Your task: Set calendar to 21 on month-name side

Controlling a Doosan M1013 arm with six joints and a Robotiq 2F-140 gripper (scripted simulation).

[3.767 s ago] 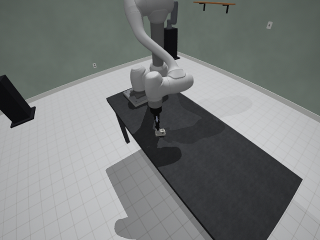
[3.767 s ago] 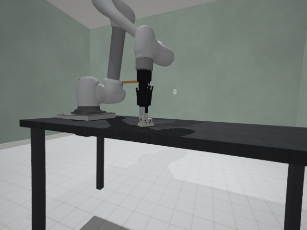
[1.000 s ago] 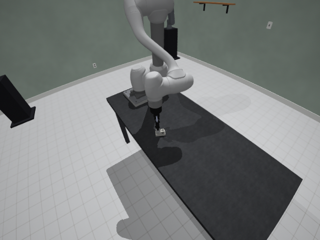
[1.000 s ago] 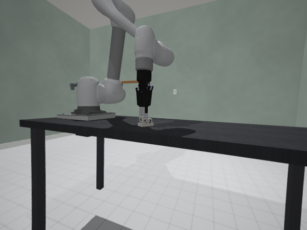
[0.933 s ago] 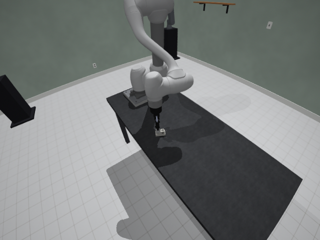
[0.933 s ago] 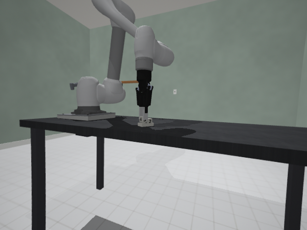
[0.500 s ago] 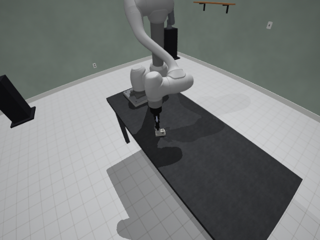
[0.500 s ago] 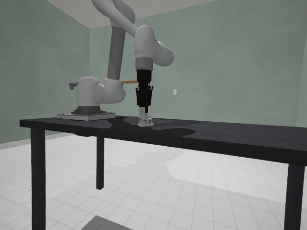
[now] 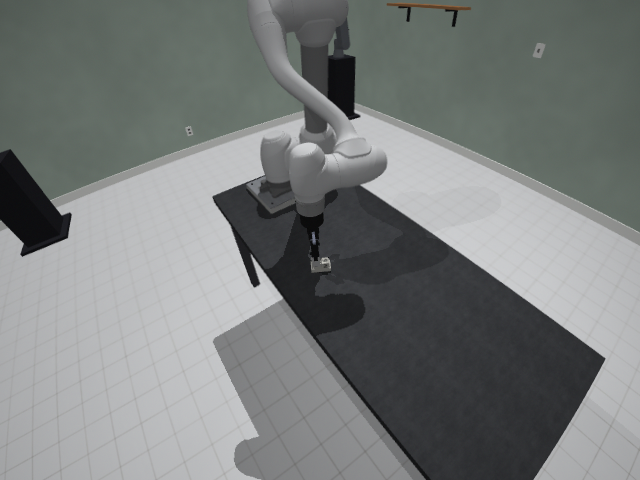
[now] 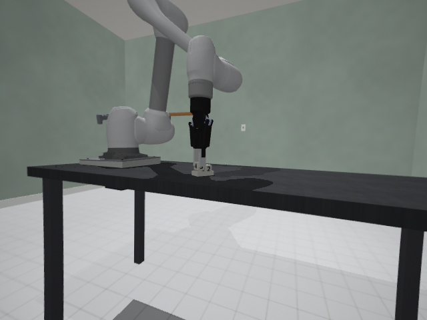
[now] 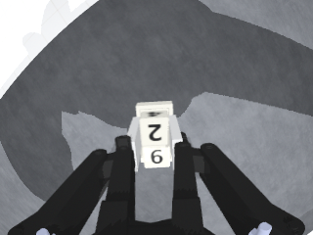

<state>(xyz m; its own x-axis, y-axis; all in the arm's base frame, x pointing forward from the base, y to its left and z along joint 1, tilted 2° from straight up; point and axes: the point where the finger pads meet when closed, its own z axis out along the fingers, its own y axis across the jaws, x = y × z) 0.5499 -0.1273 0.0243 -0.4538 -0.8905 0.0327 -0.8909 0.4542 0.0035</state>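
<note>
Now: the cube 2 cm ahead of my hand, 3 cm to the left of it and 4 cm below it. Also, from my hand: white tray (1 cm ahead, 2 cm to the left, 6 cm below).
</note>
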